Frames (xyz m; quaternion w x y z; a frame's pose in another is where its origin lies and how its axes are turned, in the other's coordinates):
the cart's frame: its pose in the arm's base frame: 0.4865 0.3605 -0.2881 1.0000 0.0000 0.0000 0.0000
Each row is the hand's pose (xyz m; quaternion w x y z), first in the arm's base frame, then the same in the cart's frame.
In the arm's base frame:
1: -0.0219 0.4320 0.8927 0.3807 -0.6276 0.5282 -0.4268
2: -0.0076 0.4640 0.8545 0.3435 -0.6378 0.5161 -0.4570
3: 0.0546 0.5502 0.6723 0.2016 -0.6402 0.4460 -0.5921
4: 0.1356 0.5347 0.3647 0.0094 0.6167 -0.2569 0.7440
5: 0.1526 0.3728 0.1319 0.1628 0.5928 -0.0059 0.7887
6: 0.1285 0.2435 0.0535 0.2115 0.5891 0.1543 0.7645
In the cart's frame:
1: -0.5084 0.0715 1.1808 0.3807 -0.6276 0.5282 -0.4268
2: -0.4941 0.1035 1.1426 0.3435 -0.6378 0.5161 -0.4570
3: -0.4319 0.1897 0.9604 0.2016 -0.6402 0.4460 -0.5921
4: -0.3509 0.1742 0.6528 0.0094 0.6167 -0.2569 0.7440
5: -0.3339 0.0123 0.4200 0.1628 0.5928 -0.0059 0.7887
6: -0.3580 -0.1170 0.3416 0.2115 0.5891 0.1543 0.7645

